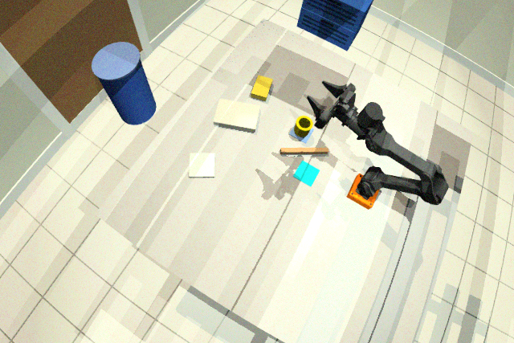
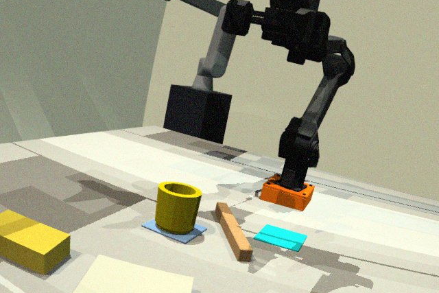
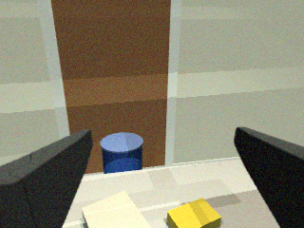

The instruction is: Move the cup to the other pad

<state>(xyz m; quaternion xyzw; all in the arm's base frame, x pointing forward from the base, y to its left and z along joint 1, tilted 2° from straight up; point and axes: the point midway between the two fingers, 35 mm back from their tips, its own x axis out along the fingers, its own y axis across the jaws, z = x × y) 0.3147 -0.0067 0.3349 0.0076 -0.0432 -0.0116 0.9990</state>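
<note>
My gripper tip is now 330 mm above the yellow cup and 60 mm to the left of it. Also, from my gripper tip: cyan pad (380 mm below, 130 mm behind, 80 mm to the left); then pale blue pad (380 mm below, 60 mm to the right); then wooden bar (370 mm below, 60 mm behind, 10 mm to the left).
</note>
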